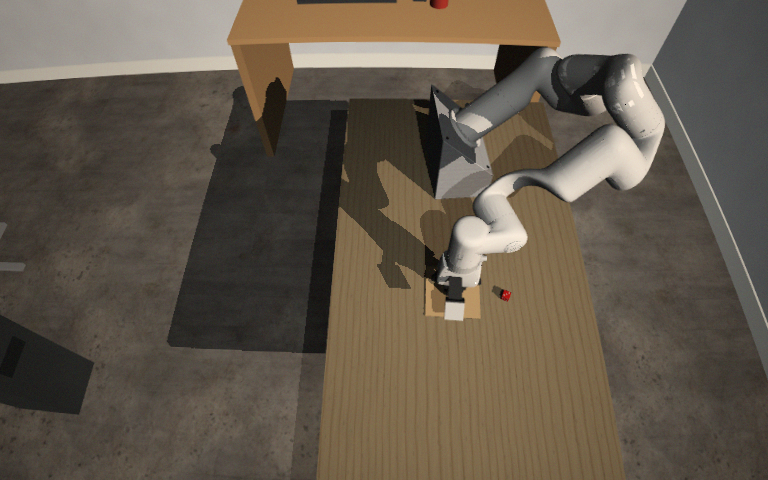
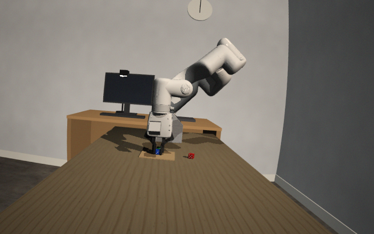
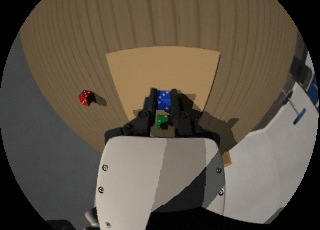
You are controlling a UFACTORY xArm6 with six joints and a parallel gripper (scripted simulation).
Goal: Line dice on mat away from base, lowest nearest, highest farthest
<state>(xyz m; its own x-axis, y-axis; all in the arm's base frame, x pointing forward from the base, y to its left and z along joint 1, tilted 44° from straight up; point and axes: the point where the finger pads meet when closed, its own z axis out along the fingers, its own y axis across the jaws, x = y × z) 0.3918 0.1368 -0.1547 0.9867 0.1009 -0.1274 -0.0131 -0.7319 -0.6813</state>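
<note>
The blue die is 10 mm below my hand. Also, from my hand: red die 140 mm to the left, 20 mm below; then green die 50 mm behind, 10 mm below; then tan mat 20 mm below.
</note>
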